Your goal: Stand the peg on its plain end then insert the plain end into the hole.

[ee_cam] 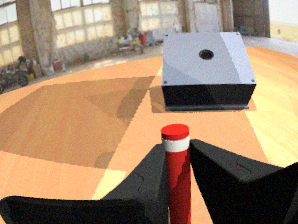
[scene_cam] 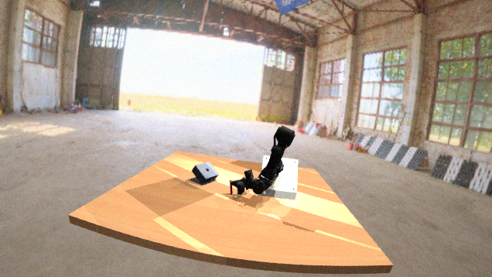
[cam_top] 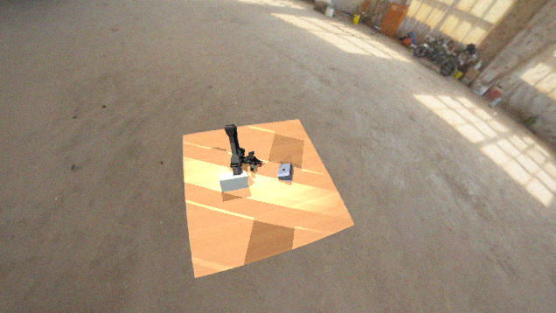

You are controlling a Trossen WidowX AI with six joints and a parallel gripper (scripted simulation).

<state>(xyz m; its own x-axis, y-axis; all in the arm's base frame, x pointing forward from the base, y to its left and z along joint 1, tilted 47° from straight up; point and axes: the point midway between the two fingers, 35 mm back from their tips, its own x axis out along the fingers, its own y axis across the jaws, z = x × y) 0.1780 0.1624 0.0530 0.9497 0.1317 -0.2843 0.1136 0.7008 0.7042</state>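
My gripper tip is now 1 cm above the red peg. Also, from my gripper tip: grey sloped panel 20 cm ahead, 11 cm to the right, 1 cm below.
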